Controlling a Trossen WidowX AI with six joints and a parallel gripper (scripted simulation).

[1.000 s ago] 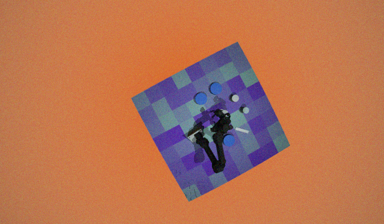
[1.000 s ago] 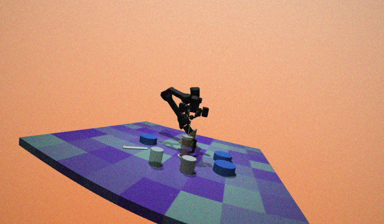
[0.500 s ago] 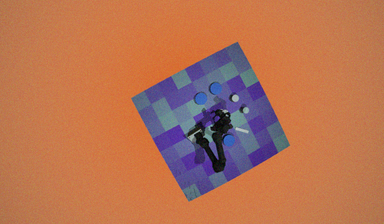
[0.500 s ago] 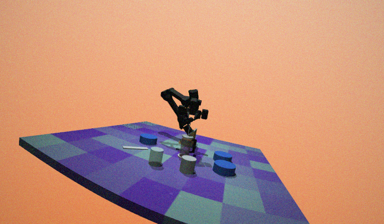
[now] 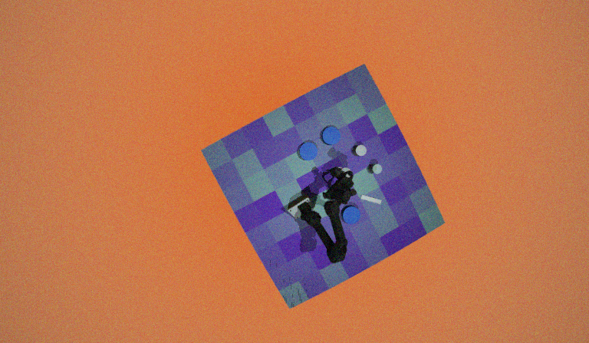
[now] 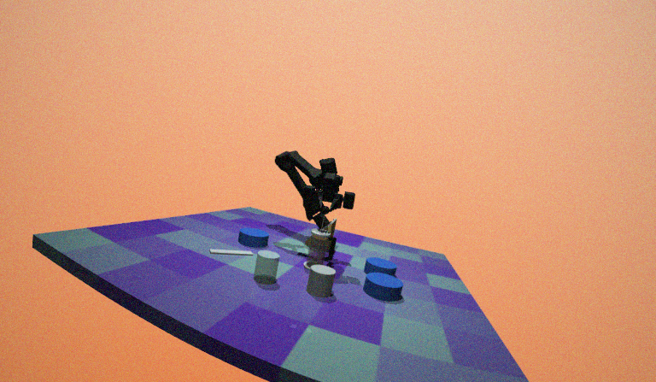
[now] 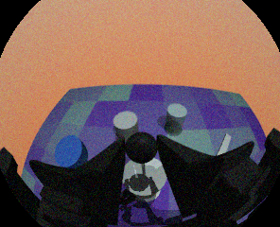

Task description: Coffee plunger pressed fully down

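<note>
My gripper tip is 30 mm past the coffee press, 10 mm to the right of it and 110 mm above it.
</note>
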